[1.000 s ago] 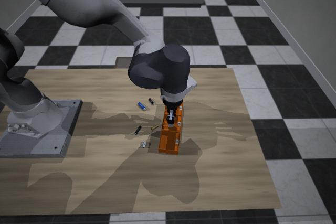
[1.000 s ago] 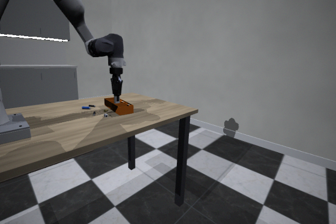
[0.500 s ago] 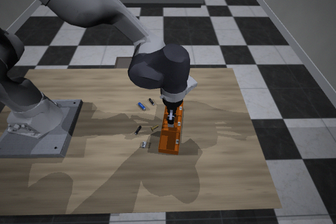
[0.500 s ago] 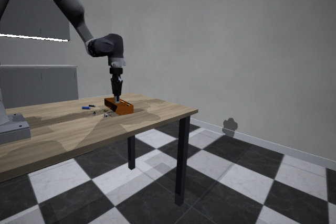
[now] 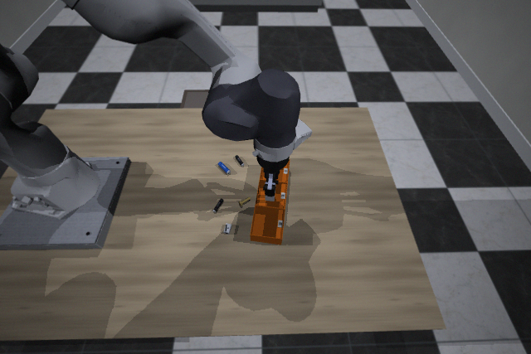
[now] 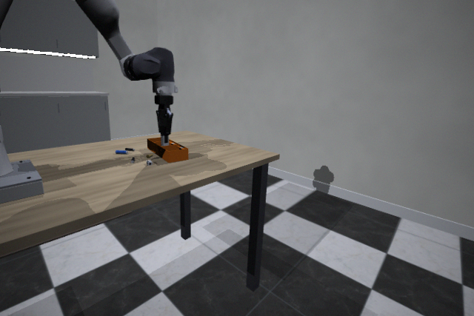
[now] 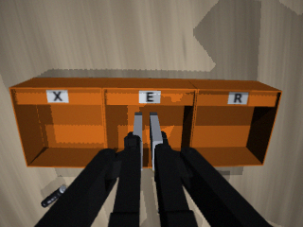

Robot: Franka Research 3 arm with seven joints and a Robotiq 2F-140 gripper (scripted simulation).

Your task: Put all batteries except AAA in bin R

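My gripper is now 30 mm above the orange three-compartment bin row. Round my hand: thin black battery: 150 mm behind, 40 mm below, 20 mm to the right; then grey block: 120 mm behind, 100 mm to the right, 40 mm below; then yellow screw: 80 mm behind, 40 mm below, 10 mm to the right.
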